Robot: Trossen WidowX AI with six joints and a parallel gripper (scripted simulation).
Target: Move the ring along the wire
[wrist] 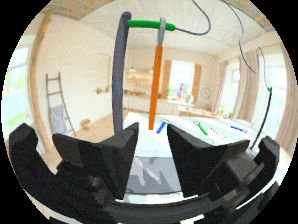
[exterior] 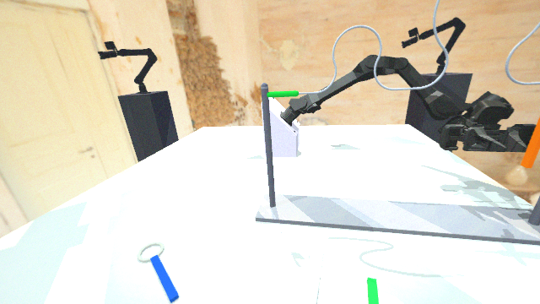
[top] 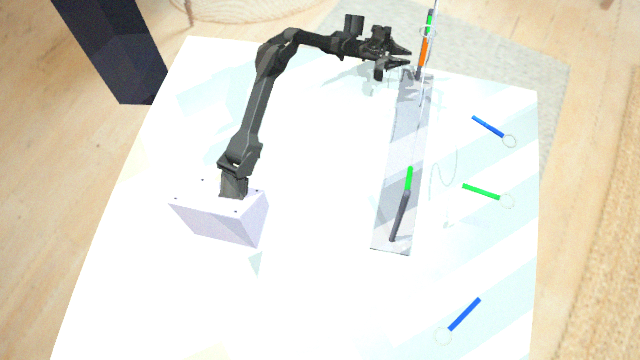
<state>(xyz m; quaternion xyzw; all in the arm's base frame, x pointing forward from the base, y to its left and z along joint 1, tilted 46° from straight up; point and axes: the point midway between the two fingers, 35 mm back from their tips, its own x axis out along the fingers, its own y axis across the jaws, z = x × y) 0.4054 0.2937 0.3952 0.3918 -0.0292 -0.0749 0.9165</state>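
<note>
Right now the orange-handled ring is 3 cm ahead of my gripper tip and 8 cm above it.
</note>
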